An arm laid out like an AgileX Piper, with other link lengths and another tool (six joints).
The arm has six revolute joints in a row. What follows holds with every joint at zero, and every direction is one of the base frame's.
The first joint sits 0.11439 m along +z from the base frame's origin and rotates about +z.
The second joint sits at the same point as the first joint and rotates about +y.
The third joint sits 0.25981 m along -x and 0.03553 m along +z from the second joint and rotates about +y.
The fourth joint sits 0.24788 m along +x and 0.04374 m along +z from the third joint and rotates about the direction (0.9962, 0, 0.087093).
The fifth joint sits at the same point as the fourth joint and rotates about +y.
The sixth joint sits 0.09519 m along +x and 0.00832 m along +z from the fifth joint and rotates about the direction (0.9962, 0, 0.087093).
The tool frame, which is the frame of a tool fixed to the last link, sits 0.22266 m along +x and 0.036 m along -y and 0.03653 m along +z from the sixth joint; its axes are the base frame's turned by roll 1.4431, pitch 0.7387 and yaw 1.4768 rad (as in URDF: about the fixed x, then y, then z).
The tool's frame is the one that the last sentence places.
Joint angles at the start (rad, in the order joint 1, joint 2, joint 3, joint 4, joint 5, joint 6): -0.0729 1.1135 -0.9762 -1.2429 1.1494 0.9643
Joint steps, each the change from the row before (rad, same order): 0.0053 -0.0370 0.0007 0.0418 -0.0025 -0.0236; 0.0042 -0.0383 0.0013 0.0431 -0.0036 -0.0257; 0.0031 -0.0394 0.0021 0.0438 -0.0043 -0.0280; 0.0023 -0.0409 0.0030 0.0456 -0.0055 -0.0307; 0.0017 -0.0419 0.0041 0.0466 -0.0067 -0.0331; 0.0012 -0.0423 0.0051 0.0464 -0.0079 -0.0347; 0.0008 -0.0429 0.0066 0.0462 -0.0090 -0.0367; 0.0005 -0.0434 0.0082 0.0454 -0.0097 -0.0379; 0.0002 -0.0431 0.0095 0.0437 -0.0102 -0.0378; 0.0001 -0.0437 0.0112 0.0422 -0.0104 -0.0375; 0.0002 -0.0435 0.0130 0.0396 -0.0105 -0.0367; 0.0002 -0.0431 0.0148 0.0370 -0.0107 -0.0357; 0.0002 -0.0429 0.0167 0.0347 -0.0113 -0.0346; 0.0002 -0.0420 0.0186 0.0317 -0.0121 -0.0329; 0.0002 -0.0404 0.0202 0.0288 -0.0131 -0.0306
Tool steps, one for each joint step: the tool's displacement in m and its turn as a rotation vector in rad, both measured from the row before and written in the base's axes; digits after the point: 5 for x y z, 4 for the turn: -0.00395 0.00510 -0.00176 0.0311 -0.0192 0.0140; -0.00366 0.00545 -0.00191 0.0313 -0.0188 0.0166; -0.00344 0.00577 -0.00193 0.0304 -0.0179 0.0191; -0.00301 0.00635 -0.00206 0.0302 -0.0175 0.0226; -0.00245 0.00694 -0.00206 0.0289 -0.0169 0.0262; -0.00185 0.00742 -0.00176 0.0265 -0.0167 0.0293; -0.00137 0.00790 -0.00152 0.0236 -0.0160 0.0325; -0.00107 0.00825 -0.00123 0.0204 -0.0156 0.0347; -0.00085 0.00839 -0.00086 0.0170 -0.0157 0.0356; -0.00087 0.00852 -0.00057 0.0140 -0.0161 0.0362; -0.00089 0.00844 -0.00037 0.0104 -0.0159 0.0360; -0.00091 0.00826 -0.00030 0.0071 -0.0156 0.0354; -0.00089 0.00810 -0.00029 0.0042 -0.0156 0.0348; -0.00080 0.00776 -0.00036 0.0012 -0.0153 0.0335; -0.00057 0.00738 -0.00053 -0.0010 -0.0150 0.0318
